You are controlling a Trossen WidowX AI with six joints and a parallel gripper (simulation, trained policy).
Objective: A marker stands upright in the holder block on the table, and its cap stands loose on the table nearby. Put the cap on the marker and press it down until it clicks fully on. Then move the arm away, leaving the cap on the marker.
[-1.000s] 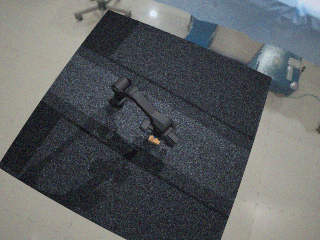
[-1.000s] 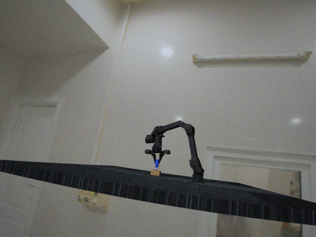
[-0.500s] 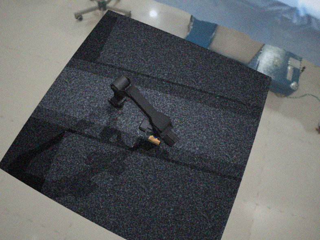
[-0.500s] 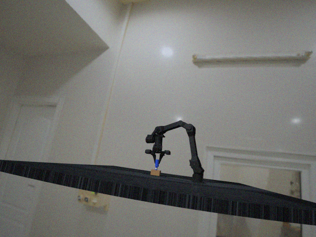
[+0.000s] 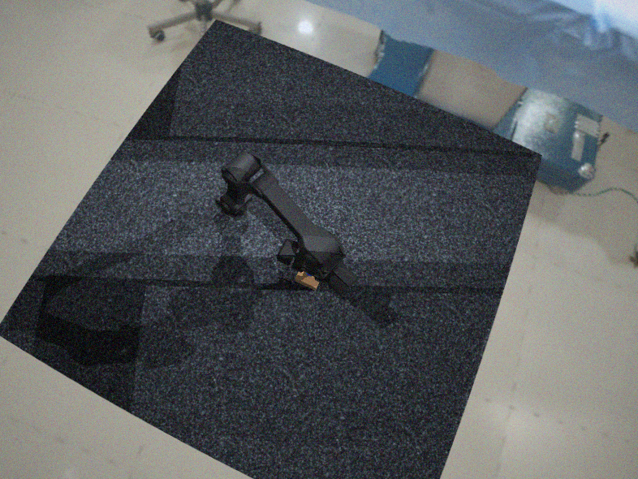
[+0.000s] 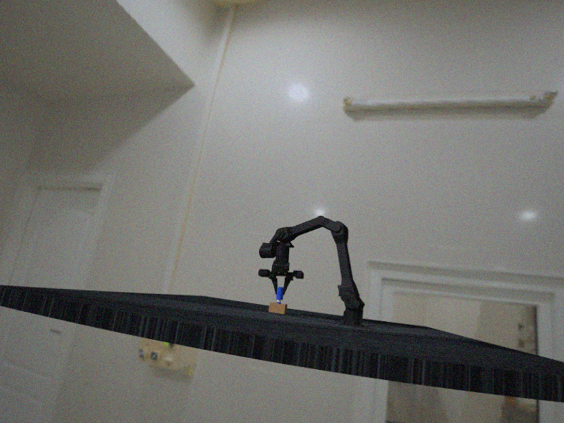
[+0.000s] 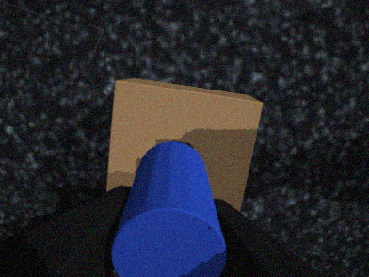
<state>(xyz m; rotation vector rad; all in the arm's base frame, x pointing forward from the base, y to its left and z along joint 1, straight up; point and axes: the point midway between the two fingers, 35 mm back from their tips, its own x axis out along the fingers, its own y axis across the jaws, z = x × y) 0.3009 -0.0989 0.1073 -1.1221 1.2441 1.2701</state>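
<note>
Right now the blue marker is right at my gripper tip. Also, from my gripper tip: blue cap: 1 cm above; then holder block: 5 cm below.
</note>
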